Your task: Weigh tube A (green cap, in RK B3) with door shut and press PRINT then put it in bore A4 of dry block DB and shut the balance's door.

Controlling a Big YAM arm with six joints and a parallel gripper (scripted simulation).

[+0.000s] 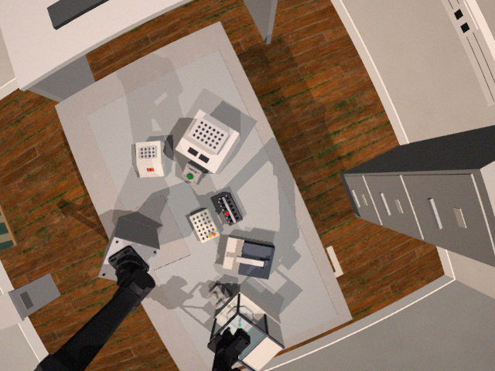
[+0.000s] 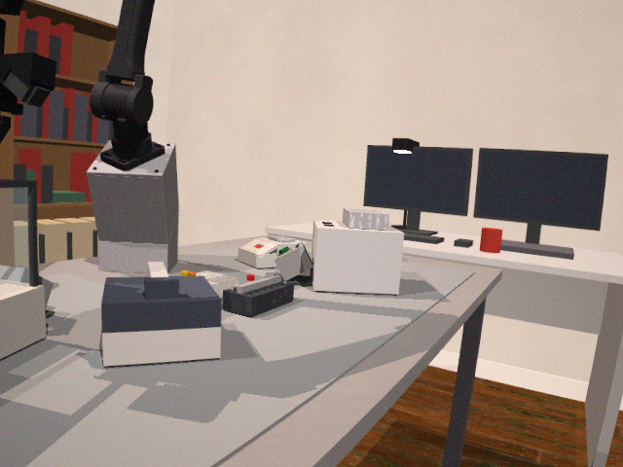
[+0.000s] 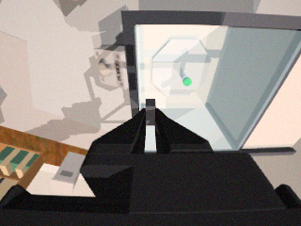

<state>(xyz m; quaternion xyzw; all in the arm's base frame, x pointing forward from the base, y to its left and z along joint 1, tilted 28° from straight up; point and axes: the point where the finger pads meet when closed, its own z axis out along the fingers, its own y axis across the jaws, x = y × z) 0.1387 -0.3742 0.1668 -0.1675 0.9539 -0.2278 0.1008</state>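
Right now the tinted glass pane is 30 mm to the right of my hand, 10 mm below it and 10 mm ahead of it. The rest, counted from my hand: spectrophotometer (190 mm ahead, 160 mm below, 150 mm to the left); white print key (150 mm below, 90 mm to the left, 20 mm behind); pale pan (140 mm below, 60 mm to the right, 20 mm ahead).
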